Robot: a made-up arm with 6 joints. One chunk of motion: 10 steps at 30 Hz.
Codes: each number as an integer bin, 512 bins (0 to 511) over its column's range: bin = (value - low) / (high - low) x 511, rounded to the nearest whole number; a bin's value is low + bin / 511 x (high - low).
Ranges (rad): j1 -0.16..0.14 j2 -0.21..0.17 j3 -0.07..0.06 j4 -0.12..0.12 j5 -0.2..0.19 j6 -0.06..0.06
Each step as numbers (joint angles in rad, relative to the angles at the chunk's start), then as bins.
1 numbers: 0.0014 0.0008 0.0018 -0.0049 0.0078 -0.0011
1 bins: 275 283 282 245 272 251
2 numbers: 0.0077 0.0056 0.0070 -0.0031 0.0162 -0.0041
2 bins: 286 290 303 249 283 238
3 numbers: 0.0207 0.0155 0.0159 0.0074 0.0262 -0.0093
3 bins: 308 303 338 271 296 216
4 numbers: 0.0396 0.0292 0.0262 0.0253 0.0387 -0.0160
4 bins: 340 322 378 309 313 187
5 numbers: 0.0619 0.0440 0.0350 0.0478 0.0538 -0.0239
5 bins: 378 342 413 357 333 154
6 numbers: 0.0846 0.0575 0.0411 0.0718 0.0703 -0.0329
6 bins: 417 360 437 408 354 115
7 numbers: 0.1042 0.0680 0.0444 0.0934 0.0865 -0.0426
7 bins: 450 374 450 454 375 74
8 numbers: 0.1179 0.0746 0.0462 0.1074 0.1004 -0.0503
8 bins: 473 383 457 484 394 41
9 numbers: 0.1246 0.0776 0.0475 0.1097 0.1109 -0.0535
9 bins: 485 387 462 489 407 28
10 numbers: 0.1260 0.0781 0.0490 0.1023 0.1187 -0.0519
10 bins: 487 387 468 473 418 34
